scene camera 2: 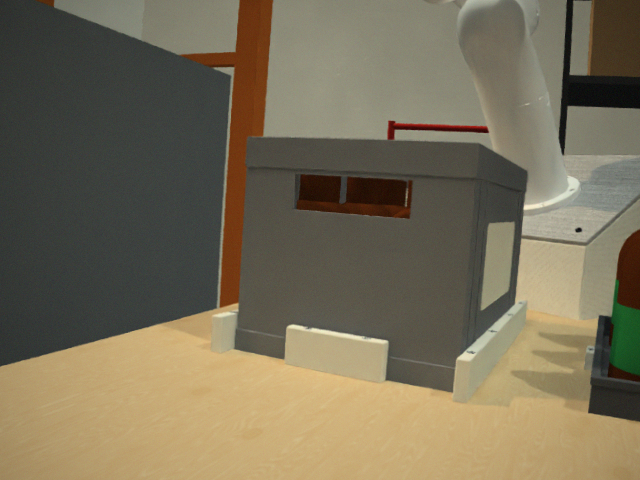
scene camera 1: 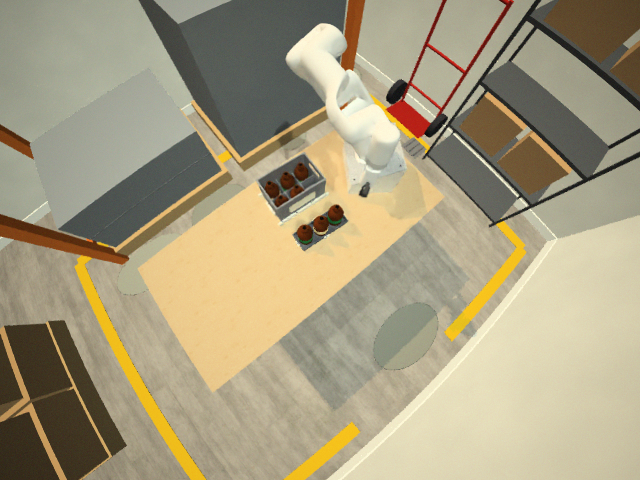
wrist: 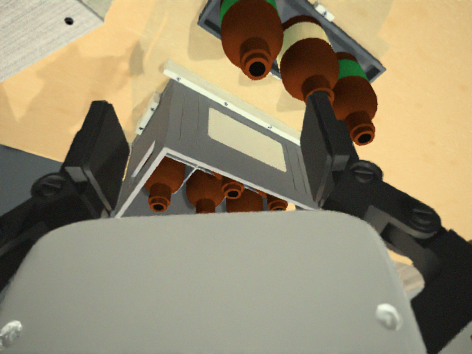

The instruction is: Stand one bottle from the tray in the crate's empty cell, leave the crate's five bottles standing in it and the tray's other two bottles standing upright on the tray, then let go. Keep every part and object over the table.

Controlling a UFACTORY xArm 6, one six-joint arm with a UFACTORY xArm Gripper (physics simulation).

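Frame: origin at the arm's base, x ahead, y left, z up, level; centimetres.
Seen in the pictures: gripper, fingertip midpoint: (scene camera 1: 365, 185) (wrist: 212, 121); arm's base, origin of the base link: (scene camera 2: 538, 197).
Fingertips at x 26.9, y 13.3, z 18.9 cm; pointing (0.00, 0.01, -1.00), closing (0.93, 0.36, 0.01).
Pixels of each thing's top centre, then the offset from my fingertips to it. Level surfaces: height alone.
- grey crate, middle of its top: (scene camera 2: 409, 155) (wrist: 218, 215) (scene camera 1: 290, 179) dx +10.3, dy -31.2, dz -16.6 cm
- dark tray, middle of its top: (wrist: 298, 49) (scene camera 1: 320, 227) dx +15.3, dy -8.5, dz -31.6 cm
- cream-labelled, middle of its top: (wrist: 321, 105) (scene camera 1: 321, 218) dx +15.5, dy -8.2, dz -18.2 cm
- table, its level: dz -34.2 cm
The grey crate (scene camera 1: 269, 203) (scene camera 2: 356, 268) (wrist: 190, 115) stands on the table with five brown bottles in it, among them a back one (scene camera 1: 301, 171). Its empty cell is at the front-right corner in scene camera 1. The dark tray (scene camera 1: 306, 248) (scene camera 2: 615, 398) beside it holds three upright bottles: one green-labelled (scene camera 1: 335, 213) (wrist: 252, 35), one cream-labelled (scene camera 1: 320, 223) (wrist: 309, 65), one green-labelled (scene camera 1: 305, 232) (scene camera 2: 626, 330) (wrist: 354, 95). My gripper (scene camera 1: 364, 189) (wrist: 212, 121) is open and empty, apart from crate and tray, near the arm's base; its fingers are hidden in scene camera 2.
White stops (scene camera 2: 336, 352) (wrist: 226, 104) line the crate's foot. The arm's base plate (scene camera 1: 390, 175) (scene camera 2: 547, 227) is right of the crate. Grey cabinets (scene camera 1: 268, 67) (scene camera 2: 108, 196) stand behind the table (scene camera 1: 232, 310). A red hand truck (scene camera 1: 408, 117) and a shelf unit stand beyond the base.
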